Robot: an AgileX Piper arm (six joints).
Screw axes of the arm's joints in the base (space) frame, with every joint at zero. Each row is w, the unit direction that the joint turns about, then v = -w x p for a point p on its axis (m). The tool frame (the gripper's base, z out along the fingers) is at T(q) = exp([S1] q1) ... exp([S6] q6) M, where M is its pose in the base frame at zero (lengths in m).
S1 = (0, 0, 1, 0, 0, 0)
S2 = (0, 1, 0, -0.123, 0, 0)
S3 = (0, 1, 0, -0.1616, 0, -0.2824)
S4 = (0.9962, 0, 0.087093, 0, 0.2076, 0)
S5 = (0, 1, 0, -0.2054, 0, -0.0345)
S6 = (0.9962, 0, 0.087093, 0, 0.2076, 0)
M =
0.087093 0 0.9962 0.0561
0 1 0 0
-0.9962 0 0.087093 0.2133
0 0 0 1
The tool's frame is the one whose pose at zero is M.
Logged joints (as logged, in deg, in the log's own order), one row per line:
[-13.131 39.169 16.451 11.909 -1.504 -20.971]
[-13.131 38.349 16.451 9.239 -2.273 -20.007]
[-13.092 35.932 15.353 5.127 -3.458 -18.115]
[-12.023 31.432 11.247 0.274 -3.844 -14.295]
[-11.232 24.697 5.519 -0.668 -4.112 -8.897]
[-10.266 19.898 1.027 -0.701 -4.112 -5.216]
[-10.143 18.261 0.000 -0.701 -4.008 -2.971]
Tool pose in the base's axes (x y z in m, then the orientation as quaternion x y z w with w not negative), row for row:
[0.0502 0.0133 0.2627 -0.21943 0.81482 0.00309 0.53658]
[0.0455 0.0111 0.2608 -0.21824 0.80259 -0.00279 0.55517]
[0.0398 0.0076 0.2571 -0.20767 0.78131 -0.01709 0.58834]
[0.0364 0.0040 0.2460 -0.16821 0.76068 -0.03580 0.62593]
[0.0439 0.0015 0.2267 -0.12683 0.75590 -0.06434 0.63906]
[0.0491 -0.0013 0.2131 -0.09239 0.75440 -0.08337 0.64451]
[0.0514 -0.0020 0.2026 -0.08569 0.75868 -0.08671 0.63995]
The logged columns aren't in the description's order. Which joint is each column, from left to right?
Columns, left to right: q6, q5, q1, q2, q4, q3.
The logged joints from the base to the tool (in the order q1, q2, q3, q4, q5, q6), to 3 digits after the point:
[16.451 11.909 -20.971 -1.504 39.169 -13.131]
[16.451 9.239 -20.007 -2.273 38.349 -13.131]
[15.353 5.127 -18.115 -3.458 35.932 -13.092]
[11.247 0.274 -14.295 -3.844 31.432 -12.023]
[5.519 -0.668 -8.897 -4.112 24.697 -11.232]
[1.027 -0.701 -5.216 -4.112 19.898 -10.266]
[0.000 -0.701 -2.971 -4.008 18.261 -10.143]

